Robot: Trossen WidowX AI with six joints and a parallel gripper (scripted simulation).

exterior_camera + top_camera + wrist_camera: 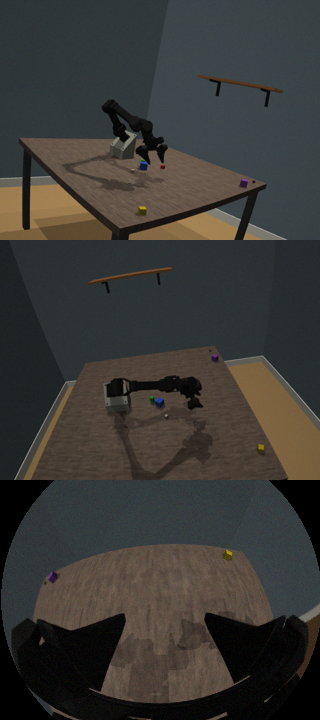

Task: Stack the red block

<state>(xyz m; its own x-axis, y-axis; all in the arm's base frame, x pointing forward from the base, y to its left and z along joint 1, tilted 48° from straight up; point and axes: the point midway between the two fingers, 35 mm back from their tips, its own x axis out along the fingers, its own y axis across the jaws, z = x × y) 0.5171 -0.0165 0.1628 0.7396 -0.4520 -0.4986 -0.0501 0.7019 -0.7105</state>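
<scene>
My gripper tip is 27 cm to the right of the red block, 25 cm past it and 12 cm above it. Round my gripper tip: yellow cube (28 cm ahead, 26 cm to the right, 11 cm below); blue cube (26 cm behind, 12 cm to the left, 11 cm below); white cube (21 cm behind, 12 cm below, 1 cm to the left).
</scene>
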